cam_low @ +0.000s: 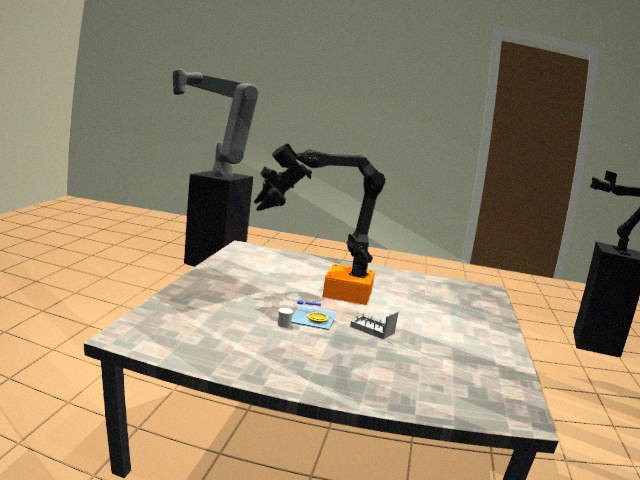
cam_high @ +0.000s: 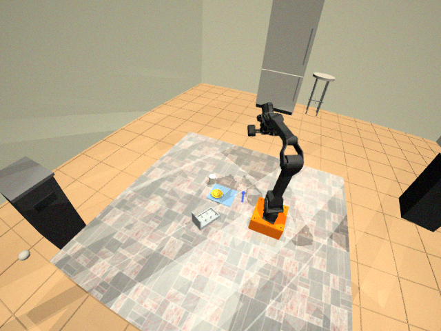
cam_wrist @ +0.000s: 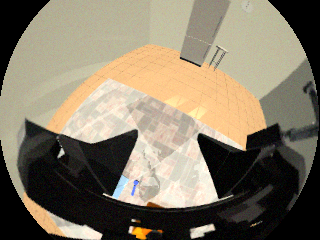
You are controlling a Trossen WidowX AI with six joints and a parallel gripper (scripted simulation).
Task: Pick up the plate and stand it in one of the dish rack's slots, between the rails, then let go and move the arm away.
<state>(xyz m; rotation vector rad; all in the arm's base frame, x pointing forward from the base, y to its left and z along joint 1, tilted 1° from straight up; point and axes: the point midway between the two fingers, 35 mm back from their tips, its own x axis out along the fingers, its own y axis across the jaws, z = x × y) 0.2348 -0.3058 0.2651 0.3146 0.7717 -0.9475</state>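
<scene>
Now: gripper tip 31 cm to the right of the yellow plate, 30 cm above it and 9 cm short of it. From my gripper tip the other things lie so: blue spoon 31 cm below, 21 cm to the left, 4 cm behind; light blue mat 31 cm below, 28 cm to the left, 6 cm ahead; cup 29 cm below, 23 cm to the left, 18 cm ahead.
</scene>
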